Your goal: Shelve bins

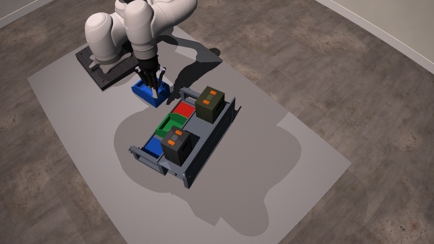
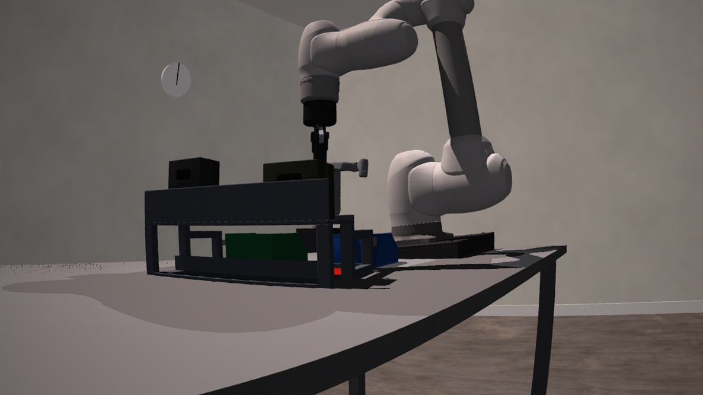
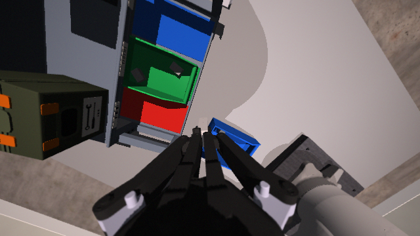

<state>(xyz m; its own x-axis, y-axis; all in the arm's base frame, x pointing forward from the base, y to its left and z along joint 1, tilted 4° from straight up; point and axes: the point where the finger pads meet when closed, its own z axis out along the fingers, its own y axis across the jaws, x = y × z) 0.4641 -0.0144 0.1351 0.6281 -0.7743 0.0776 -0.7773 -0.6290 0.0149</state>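
My gripper is now 120 mm past the blue bin, 40 mm to the right of it and 120 mm above it. The rest, counted from my hand: olive case 220 mm ahead, 110 mm to the left; black case 280 mm ahead, 110 mm to the right, 10 mm above; green bin 150 mm ahead, 20 mm to the right, 110 mm below.
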